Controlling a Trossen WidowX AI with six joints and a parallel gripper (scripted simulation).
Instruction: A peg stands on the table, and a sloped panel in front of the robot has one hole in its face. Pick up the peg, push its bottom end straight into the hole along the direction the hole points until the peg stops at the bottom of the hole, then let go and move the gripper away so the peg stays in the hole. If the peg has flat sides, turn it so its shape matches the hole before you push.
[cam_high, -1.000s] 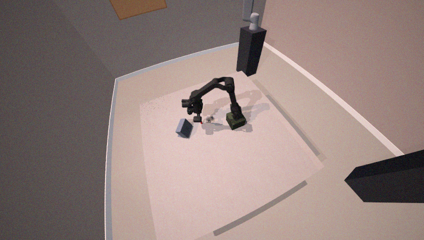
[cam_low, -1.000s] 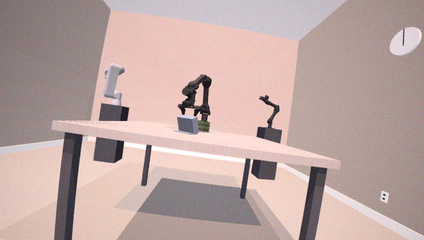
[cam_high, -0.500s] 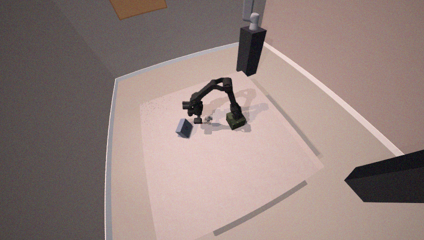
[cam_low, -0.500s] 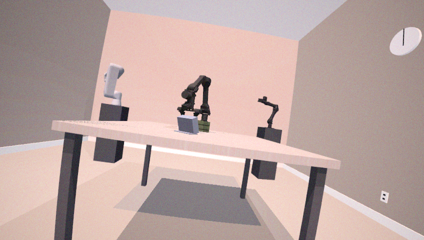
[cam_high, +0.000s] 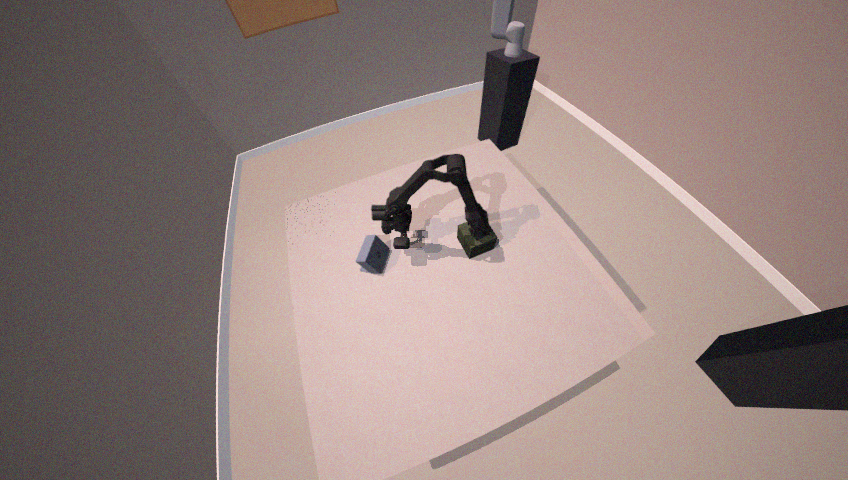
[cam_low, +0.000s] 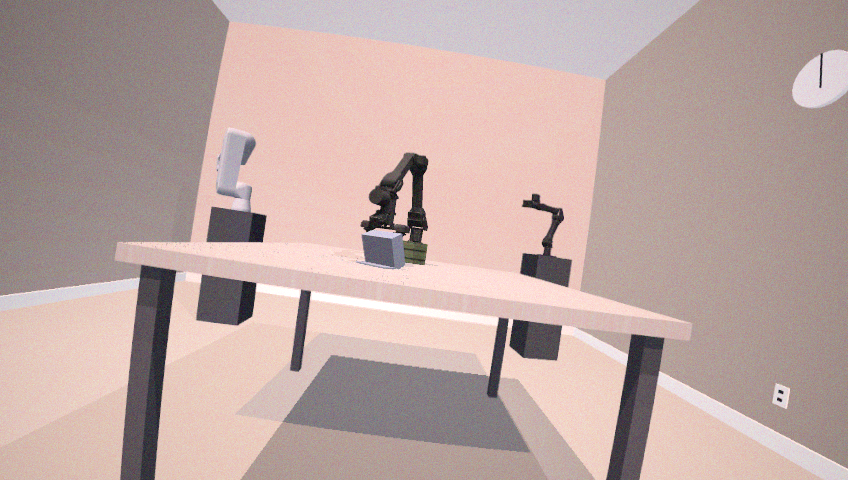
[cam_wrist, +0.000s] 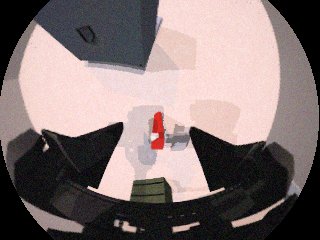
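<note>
My gripper tip is 10 mm below the red peg. Also, from my gripper tip: sloped panel: 160 mm ahead.
</note>
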